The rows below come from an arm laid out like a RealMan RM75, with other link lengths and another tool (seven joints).
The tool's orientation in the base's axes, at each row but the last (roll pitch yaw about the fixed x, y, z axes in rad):
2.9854, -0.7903, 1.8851
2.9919, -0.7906, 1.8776
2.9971, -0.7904, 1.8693
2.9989, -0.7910, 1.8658
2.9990, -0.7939, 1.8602
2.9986, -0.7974, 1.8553
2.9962, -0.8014, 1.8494
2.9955, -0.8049, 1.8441
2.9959, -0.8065, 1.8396
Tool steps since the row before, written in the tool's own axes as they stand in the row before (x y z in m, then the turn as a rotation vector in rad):
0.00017, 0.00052, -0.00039, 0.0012, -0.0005, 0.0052
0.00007, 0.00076, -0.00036, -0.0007, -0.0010, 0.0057
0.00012, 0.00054, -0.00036, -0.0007, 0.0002, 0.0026
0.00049, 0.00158, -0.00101, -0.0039, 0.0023, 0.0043
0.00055, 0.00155, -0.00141, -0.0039, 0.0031, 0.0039
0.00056, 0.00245, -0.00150, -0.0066, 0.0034, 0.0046
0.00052, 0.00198, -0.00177, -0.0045, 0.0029, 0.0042
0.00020, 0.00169, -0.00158, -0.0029, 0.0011, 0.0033
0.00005, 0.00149, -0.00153, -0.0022, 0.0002, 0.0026
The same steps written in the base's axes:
0.00050, -0.00006, 0.00045, -0.0011, 0.0044, -0.0028
0.00075, -0.00006, 0.00038, -0.0012, 0.0034, -0.0046
0.00053, -0.00007, 0.00039, 0.0002, 0.0014, -0.0023
0.00151, -0.00009, 0.00121, 0.0027, 0.0009, -0.0055
0.00150, -0.00035, 0.00153, 0.0036, 0.0008, -0.0052
0.00238, -0.00026, 0.00168, 0.0043, -0.0005, -0.0076
0.00194, -0.00059, 0.00179, 0.0035, 0.0005, -0.0058
0.00170, -0.00073, 0.00140, 0.0014, 0.0006, -0.0042
0.00153, -0.00084, 0.00123, 0.0005, 0.0005, -0.0033

